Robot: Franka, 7 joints.
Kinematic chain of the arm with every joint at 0, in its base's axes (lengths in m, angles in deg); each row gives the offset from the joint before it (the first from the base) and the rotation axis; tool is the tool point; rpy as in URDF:
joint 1: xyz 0 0 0.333 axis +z
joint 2: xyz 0 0 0 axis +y
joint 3: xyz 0 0 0.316 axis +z
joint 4: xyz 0.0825 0 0 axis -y
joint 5: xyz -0.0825 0 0.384 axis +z
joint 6: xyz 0 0 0 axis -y
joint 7: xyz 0.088 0 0 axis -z
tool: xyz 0 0 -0.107 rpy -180 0 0
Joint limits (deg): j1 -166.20..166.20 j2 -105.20..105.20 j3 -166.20..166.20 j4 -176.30..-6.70 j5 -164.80..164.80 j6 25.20..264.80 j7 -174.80..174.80
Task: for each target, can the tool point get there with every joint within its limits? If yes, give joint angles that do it. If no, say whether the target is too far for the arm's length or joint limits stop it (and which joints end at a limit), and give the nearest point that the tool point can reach.
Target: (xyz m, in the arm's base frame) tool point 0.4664 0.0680 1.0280
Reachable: yes | joints 41.33 32.96 -107.89 -24.73 -139.83 163.35 -143.24
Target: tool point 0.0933 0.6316 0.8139
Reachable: yes | joints -63.52 -58.57 80.67 -41.22 -53.35 97.25 123.39
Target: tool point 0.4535 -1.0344 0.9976
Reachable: no: too far | nearest point 0.2969 -0.6772 0.7681 | short by 0.453 m
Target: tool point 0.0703 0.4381 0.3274
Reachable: yes | joints -50.99 1.75 139.60 -155.77 29.17 203.04 7.78
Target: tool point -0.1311 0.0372 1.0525
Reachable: yes | joints 2.96 -55.24 -5.44 -68.50 -119.87 191.10 -57.73
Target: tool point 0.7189 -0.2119 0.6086
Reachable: yes | joints -41.83 32.86 41.19 -69.85 -131.22 121.48 68.58
